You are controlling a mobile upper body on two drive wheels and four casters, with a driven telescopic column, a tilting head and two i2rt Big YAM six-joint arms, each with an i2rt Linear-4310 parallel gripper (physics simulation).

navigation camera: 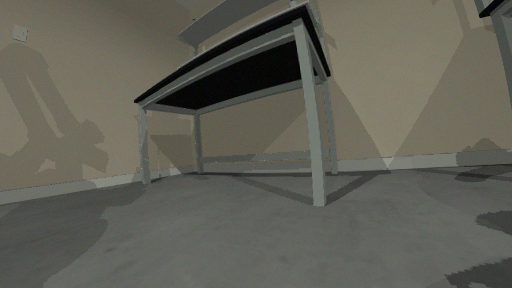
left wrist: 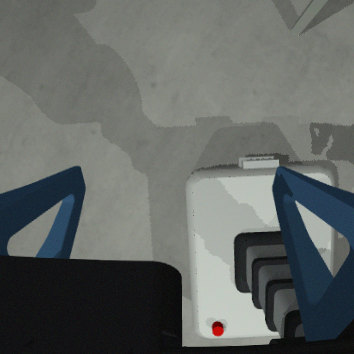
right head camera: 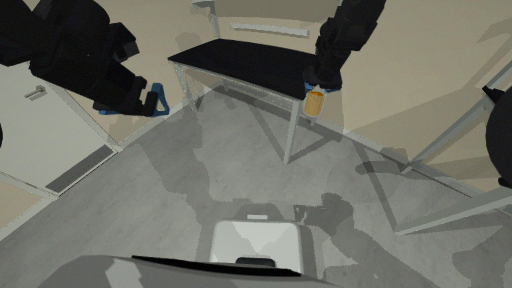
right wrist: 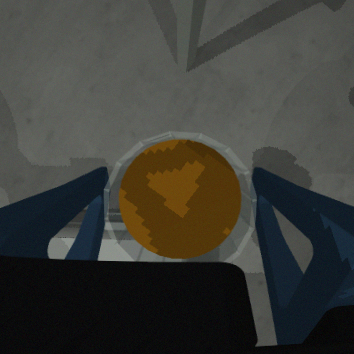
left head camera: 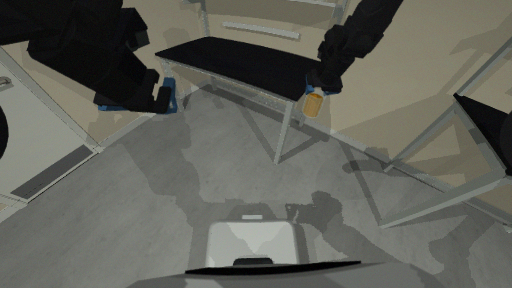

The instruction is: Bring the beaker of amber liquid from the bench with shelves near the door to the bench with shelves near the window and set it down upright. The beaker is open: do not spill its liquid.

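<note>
The beaker of amber liquid (left head camera: pixel 313 105) (right head camera: pixel 314 103) (right wrist: pixel 180 200) is upright in the air, with liquid inside. My right gripper (left head camera: pixel 321 90) (right head camera: pixel 322 89) (right wrist: pixel 179 177) is shut on it, one blue finger at each side; floor shows beneath it in the right wrist view. My left gripper (left head camera: pixel 137 107) (right head camera: pixel 132 111) (left wrist: pixel 178 176) is open and empty, to the left of the beaker. A black-topped bench (left head camera: pixel 240 65) (right head camera: pixel 250 65) (navigation camera: pixel 309 115) with shelves stands ahead; the beaker appears just off its right front corner. No window shows.
A door (left head camera: pixel 40 125) (right head camera: pixel 55 115) is at the left in the head views. Another black-topped bench (left head camera: pixel 482 120) (navigation camera: pixel 492 9) with pale legs stands at the right. My white base (left head camera: pixel 252 242) (right head camera: pixel 257 240) (left wrist: pixel 215 215) shows below. Walls run behind the benches.
</note>
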